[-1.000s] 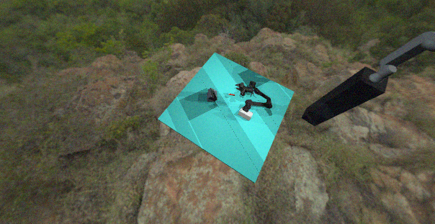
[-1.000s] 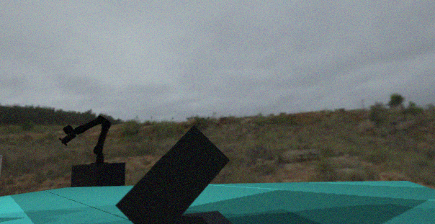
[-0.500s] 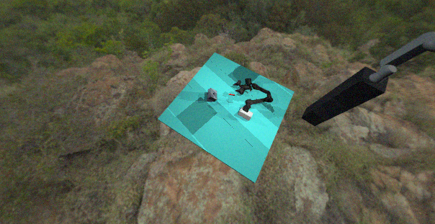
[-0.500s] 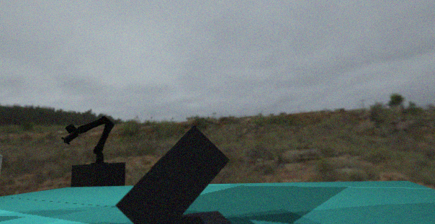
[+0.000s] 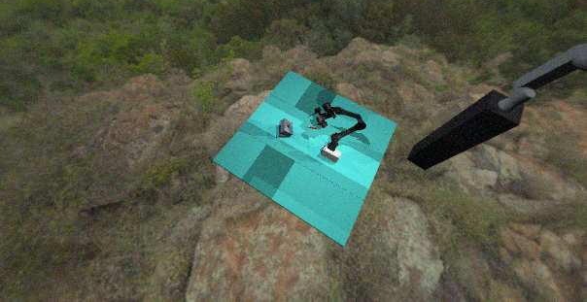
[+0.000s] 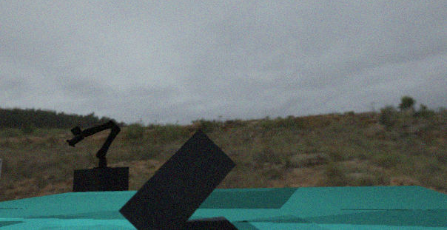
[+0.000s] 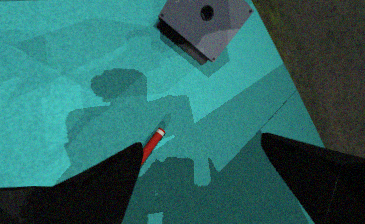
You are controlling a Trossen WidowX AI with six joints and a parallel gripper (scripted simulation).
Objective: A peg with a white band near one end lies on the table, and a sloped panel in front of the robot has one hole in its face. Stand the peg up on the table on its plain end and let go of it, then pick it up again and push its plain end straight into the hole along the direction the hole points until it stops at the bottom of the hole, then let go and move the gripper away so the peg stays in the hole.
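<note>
My gripper tip is now 1 cm short of the red peg and 15 cm above it. Also, from my gripper tip: dark sloped panel: 18 cm ahead, 18 cm to the left, 9 cm below.
</note>
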